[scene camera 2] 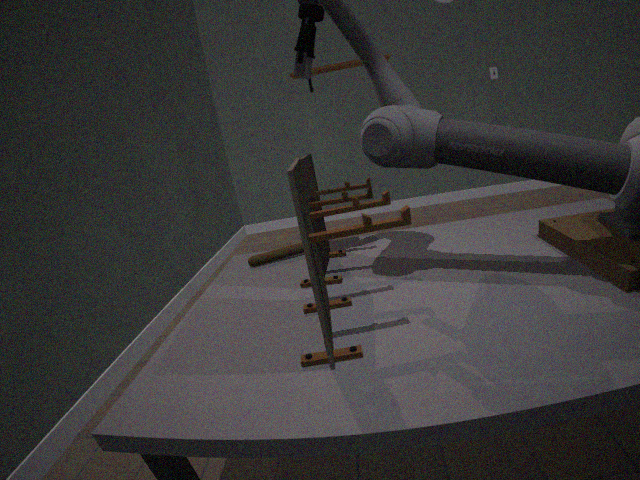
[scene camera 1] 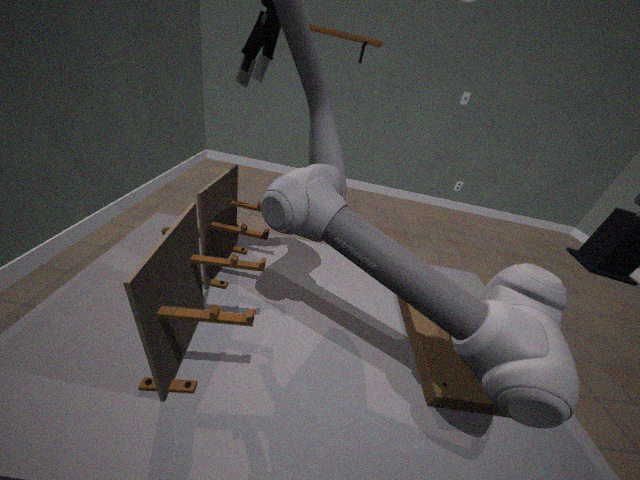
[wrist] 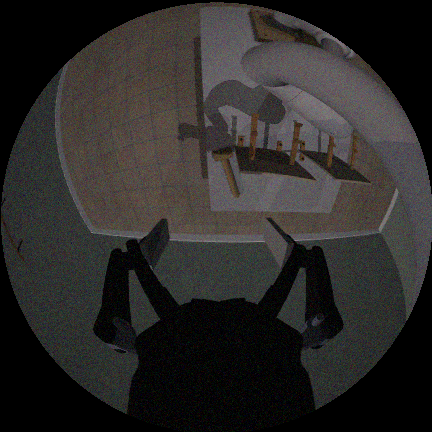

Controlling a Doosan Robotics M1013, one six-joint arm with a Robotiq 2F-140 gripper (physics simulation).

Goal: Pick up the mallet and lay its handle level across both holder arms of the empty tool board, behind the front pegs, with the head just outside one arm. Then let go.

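Places are measured from the arm's base along level axes (x right, y down, z ahead), in centimetres.
Pixels of known places: gripper, between the fingertips: [scene camera 2: 302, 77] [scene camera 1: 249, 81] [wrist: 215, 228].
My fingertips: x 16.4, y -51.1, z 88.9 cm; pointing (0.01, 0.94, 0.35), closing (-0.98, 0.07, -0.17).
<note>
Ahead of a thing's pixels: the offset from my fingertips to its middle. Level surfaces: height alone.
The mallet {dz +14.7, dx -5.7, dy +53.8 cm} [scene camera 1: 165, 230] [scene camera 2: 276, 254] [wrist: 230, 176] lies on the table behind the boards; its head shows in the wrist view beside the far board's outer end and is hidden in both scene views. The near tool board {dz -15.9, dx -46.1, dy +39.0 cm} [scene camera 1: 165, 289] [scene camera 2: 310, 248] [wrist: 339, 169] and the far tool board {dz -6.8, dx -16.2, dy +39.7 cm} [scene camera 1: 218, 211] [wrist: 272, 164] stand upright in a row. Each has two wooden holder arms with a middle peg and a raised tip. I see no tool on the arms that show. My gripper [scene camera 1: 251, 77] [scene camera 2: 303, 70] [wrist: 215, 228] is open and empty, high above the boards.
The table {dy +56.0 cm} [scene camera 1: 320, 444] [scene camera 2: 227, 403] [wrist: 217, 50] carries the arm's wooden base plate [scene camera 1: 426, 356] [scene camera 2: 576, 232] [wrist: 262, 31]. My arm's elbow hangs over the front side of the boards. A wooden bar [scene camera 1: 346, 35] [scene camera 2: 338, 66] is on the wall. A dark box [scene camera 1: 610, 242] stands at the right.
</note>
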